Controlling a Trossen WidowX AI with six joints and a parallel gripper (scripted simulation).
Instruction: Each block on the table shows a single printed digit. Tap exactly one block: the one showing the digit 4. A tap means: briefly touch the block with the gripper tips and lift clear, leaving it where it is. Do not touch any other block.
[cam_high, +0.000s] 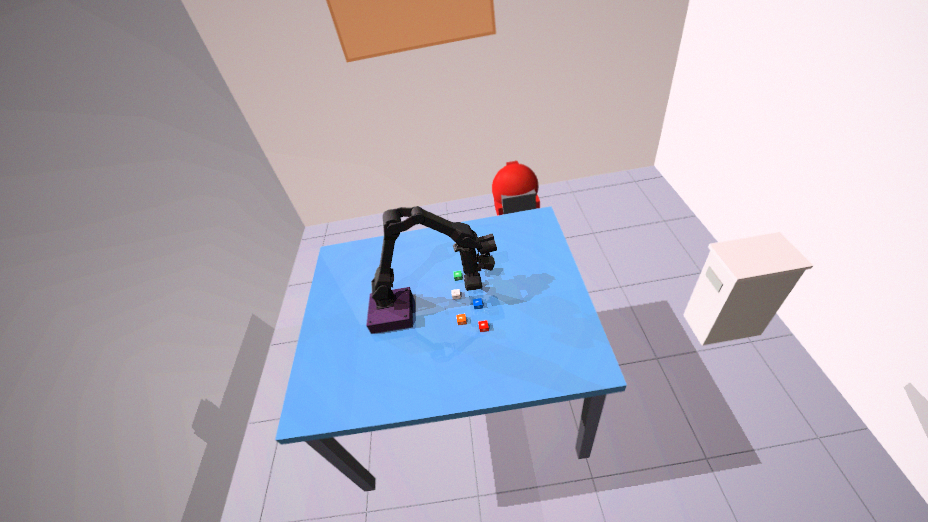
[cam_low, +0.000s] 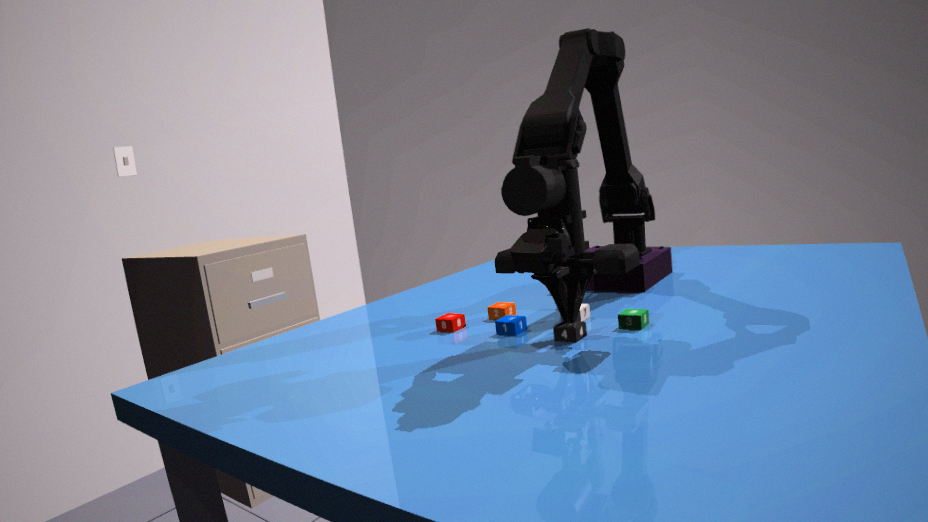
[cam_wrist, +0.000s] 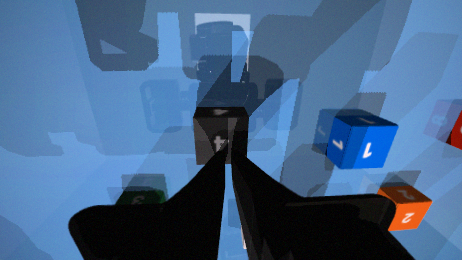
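Now: the black block 1 cm below my gripper tip and 1 cm ahead of it. The rest, counted from my gripper tip: white 7 block 7 cm behind, 3 cm to the right, 1 cm below; then green 3 block 7 cm to the left, 6 cm behind, 1 cm below; then blue 1 block 9 cm to the right, 1 cm below.
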